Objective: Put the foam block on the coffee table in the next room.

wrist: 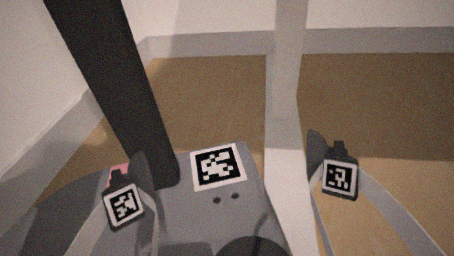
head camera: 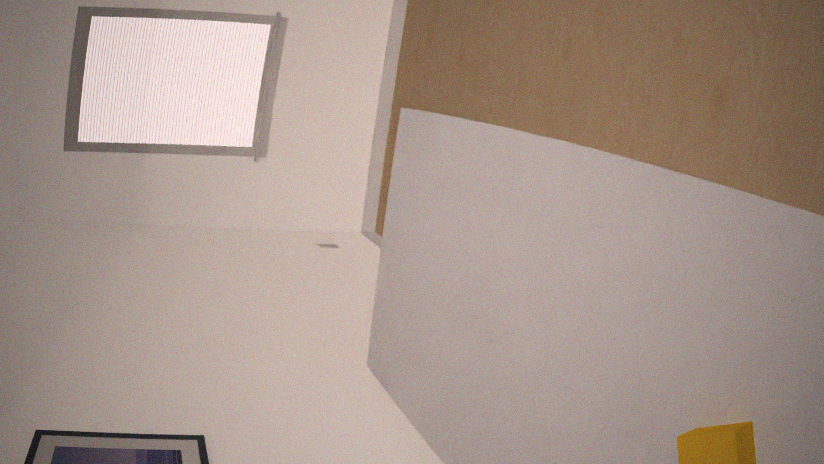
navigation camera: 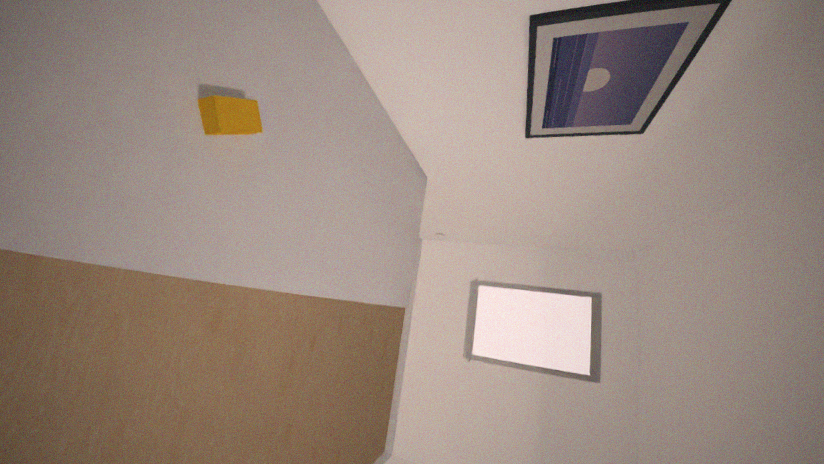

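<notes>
My gripper is open in the wrist view, its two fingertips wide apart with nothing held between them. It hangs over my grey base. A yellow block-shaped thing shows against a pale surface, at the lower right in the head view and the upper left in the navigation view. I cannot tell whether it is the foam block. The coffee table does not show in these views.
A white post rises from a long white foot close to my base. A dark mast stands at left. A pale baseboard runs behind. A framed picture and a bright window hang on walls.
</notes>
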